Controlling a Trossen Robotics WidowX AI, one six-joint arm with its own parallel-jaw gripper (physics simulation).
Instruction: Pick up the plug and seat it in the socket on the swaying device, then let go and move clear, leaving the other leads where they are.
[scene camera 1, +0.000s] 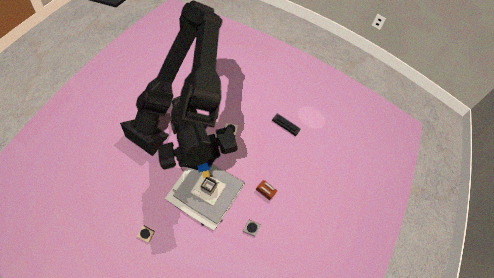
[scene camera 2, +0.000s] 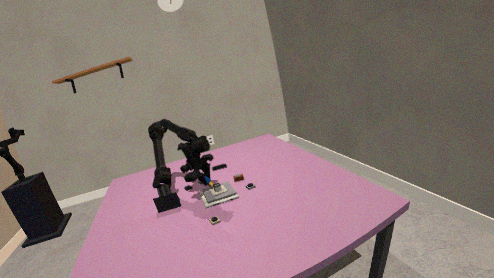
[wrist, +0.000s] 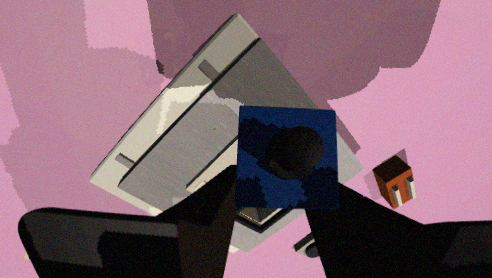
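Observation:
The plug has a blue body (scene camera 1: 203, 167) (scene camera 2: 208, 180) (wrist: 320, 120) with a dark round knob facing the wrist camera, and a yellow tip (scene camera 1: 206, 174). My gripper (scene camera 1: 202, 164) (scene camera 2: 206, 177) (wrist: 270, 175) is shut on the plug, which is tilted in scene camera 2. The device (scene camera 1: 215, 212) (scene camera 2: 220, 198) (wrist: 175, 145) is a grey plate on a whitish base. Its dark square-rimmed socket (scene camera 1: 209, 191) (wrist: 260, 228) stands on a cream pad. The yellow tip appears beside the socket rim in scene camera 1, not in it. In the wrist view the plug partly hides the socket.
An orange two-pronged block (scene camera 1: 266, 190) (scene camera 2: 238, 177) (wrist: 395, 180) lies beside the device. A grey pad with a black disc (scene camera 1: 251, 227) (scene camera 2: 250, 186), a tan one (scene camera 1: 145, 233) (scene camera 2: 214, 220) and a black bar (scene camera 1: 286, 124) (scene camera 2: 219, 166) lie around on the pink table.

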